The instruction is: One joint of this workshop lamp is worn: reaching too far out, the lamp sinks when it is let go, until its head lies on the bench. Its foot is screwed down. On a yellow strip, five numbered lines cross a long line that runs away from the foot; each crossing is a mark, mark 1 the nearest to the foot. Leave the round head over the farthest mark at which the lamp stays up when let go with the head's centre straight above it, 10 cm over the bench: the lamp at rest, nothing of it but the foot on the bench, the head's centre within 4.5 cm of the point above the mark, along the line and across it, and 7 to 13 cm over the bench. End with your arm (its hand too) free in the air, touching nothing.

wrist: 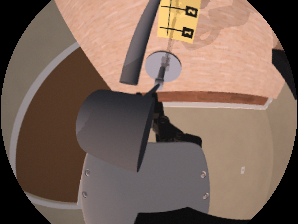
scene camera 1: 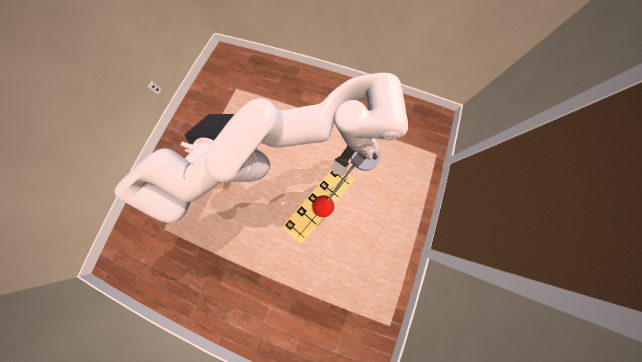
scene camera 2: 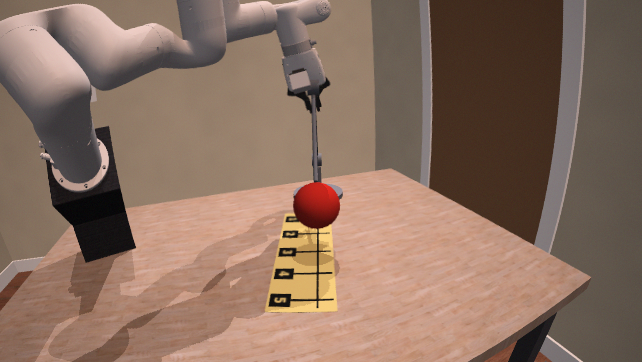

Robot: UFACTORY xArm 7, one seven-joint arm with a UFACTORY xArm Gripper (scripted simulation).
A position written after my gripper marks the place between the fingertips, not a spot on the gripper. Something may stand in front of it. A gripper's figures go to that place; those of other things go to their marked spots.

Scene:
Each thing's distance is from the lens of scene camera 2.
my gripper (scene camera 2: pixel 315 110): 0.90 m
round red lamp head (scene camera 2: pixel 316 205): 0.66 m
yellow strip (scene camera 2: pixel 303 280): 0.67 m

